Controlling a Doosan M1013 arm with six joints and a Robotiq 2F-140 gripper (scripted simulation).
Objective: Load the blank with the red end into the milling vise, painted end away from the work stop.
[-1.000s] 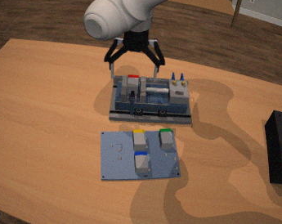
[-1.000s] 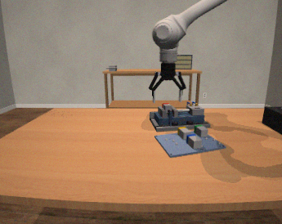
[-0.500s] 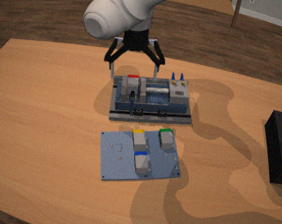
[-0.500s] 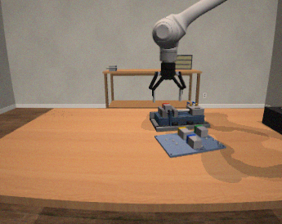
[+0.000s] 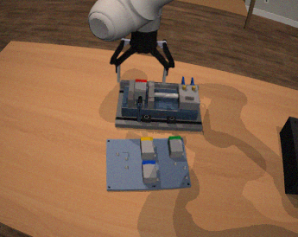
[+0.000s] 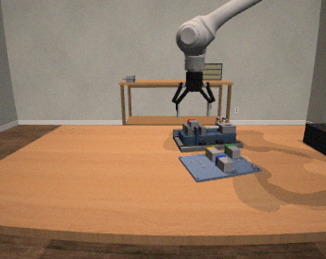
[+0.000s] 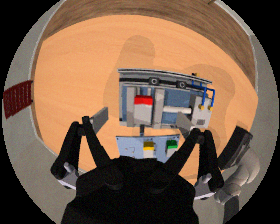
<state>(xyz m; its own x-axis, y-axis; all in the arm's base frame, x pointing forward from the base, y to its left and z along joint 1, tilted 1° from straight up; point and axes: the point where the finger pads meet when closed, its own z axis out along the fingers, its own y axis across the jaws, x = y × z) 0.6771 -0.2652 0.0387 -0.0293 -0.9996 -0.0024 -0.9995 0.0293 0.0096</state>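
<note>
The fixed jaw is 3 cm ahead of my hand and 7 cm below it. From my hand the other things lie so: yellow-ended blank: 3 cm behind, 19 cm to the left, 12 cm below; then milling vise: 7 cm behind, 11 cm below; then hose block: 17 cm behind, 1 cm to the left, 7 cm below.
</note>
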